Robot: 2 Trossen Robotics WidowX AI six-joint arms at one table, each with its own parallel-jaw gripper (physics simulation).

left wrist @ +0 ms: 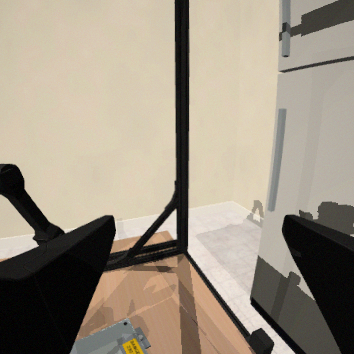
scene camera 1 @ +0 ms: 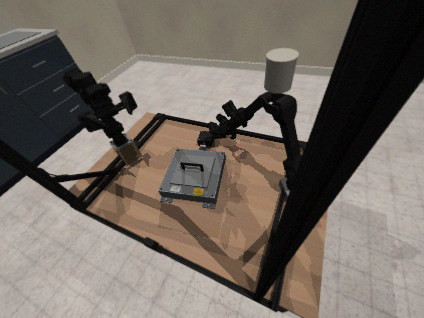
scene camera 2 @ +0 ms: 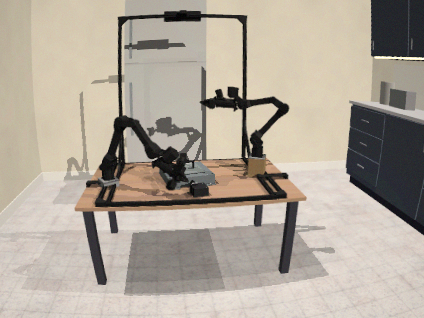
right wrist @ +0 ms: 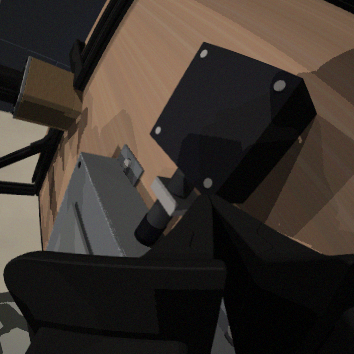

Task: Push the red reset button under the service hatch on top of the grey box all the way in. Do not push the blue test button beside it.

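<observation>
The grey box (scene camera 1: 218, 172) (scene camera 2: 204, 176) (left wrist: 106, 338) (right wrist: 107, 197) stands on the table. Its hatch (scene camera 1: 186, 179) with a black handle (scene camera 1: 192, 165) lies flat on top in scene camera 1. Neither the red nor the blue button shows in any view. My right gripper (right wrist: 206, 203) is shut and empty. In the right wrist view its fingertips overlap the near corner of a black block, beside the cable fitting at the grey box's edge; contact is unclear. My left gripper (scene camera 2: 203, 102) (left wrist: 199, 223) is open and empty, high above the table.
The black block (scene camera 1: 205, 138) (scene camera 2: 199, 189) (right wrist: 225, 112) stands behind the grey box in scene camera 1. A short black cable fitting (right wrist: 154, 222) lies between them. A tan block (scene camera 1: 129, 152) (scene camera 2: 257, 166) (right wrist: 47, 95) is at the left arm's base. Black frame rails edge the table.
</observation>
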